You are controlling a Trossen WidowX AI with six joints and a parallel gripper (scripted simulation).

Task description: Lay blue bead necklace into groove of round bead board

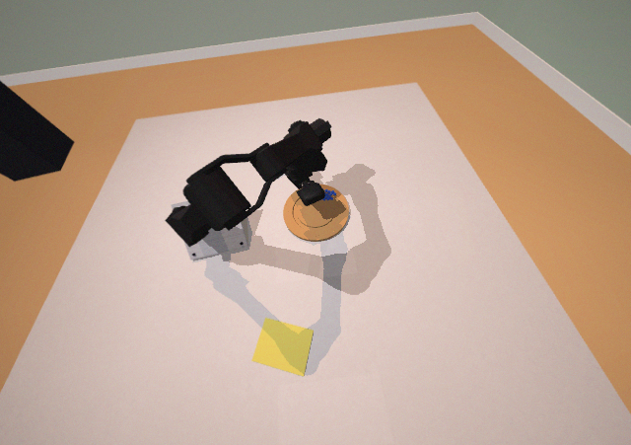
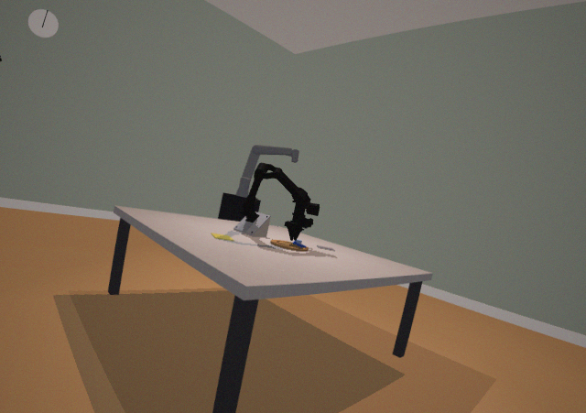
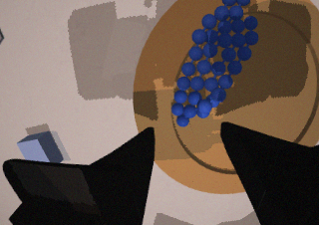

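Right now the round bead board is 6 cm to the right of my gripper tip, 2 cm below it and 2 cm ahead of it. Round my gripper tip: yellow square patch (38 cm to the right, 14 cm behind, 3 cm below); flat grey tile (25 cm to the left, 6 cm ahead, 3 cm below); light blue cube (14 cm to the left, 6 cm behind, 2 cm below).
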